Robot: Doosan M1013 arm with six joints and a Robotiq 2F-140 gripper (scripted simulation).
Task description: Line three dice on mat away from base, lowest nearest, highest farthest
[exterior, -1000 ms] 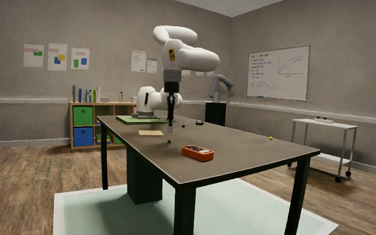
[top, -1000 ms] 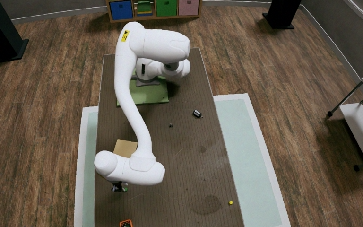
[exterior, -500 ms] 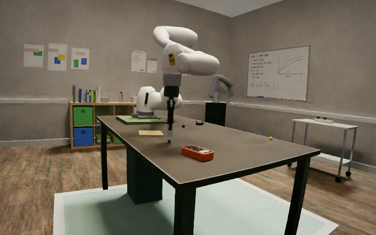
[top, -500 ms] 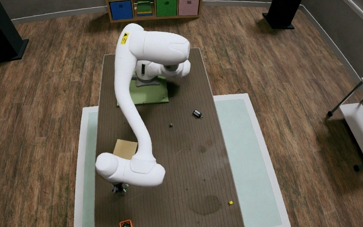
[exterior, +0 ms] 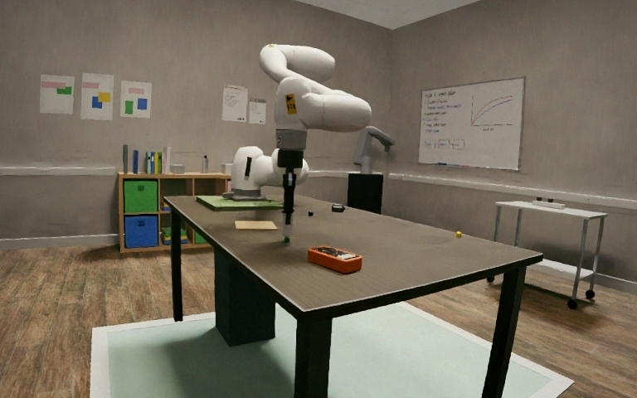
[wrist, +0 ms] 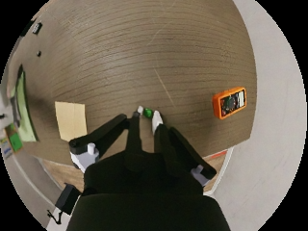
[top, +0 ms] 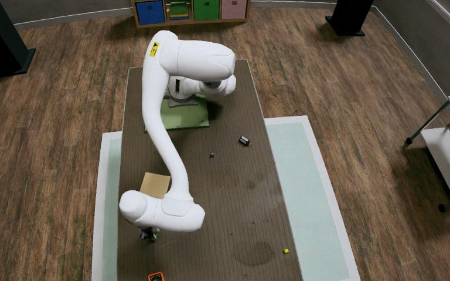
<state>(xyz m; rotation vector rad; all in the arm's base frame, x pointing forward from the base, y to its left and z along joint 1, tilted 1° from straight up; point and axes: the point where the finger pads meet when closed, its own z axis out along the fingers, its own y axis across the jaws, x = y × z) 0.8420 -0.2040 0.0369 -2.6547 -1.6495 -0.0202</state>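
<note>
My gripper is now 50 mm above the green die. The rest, counted from my hand: small dark die: 400 mm behind, 330 mm to the left, 50 mm below; then yellow die: 180 mm ahead, 600 mm to the left, 50 mm below; then mat: 260 mm behind, 10 mm to the left, 50 mm below.
</note>
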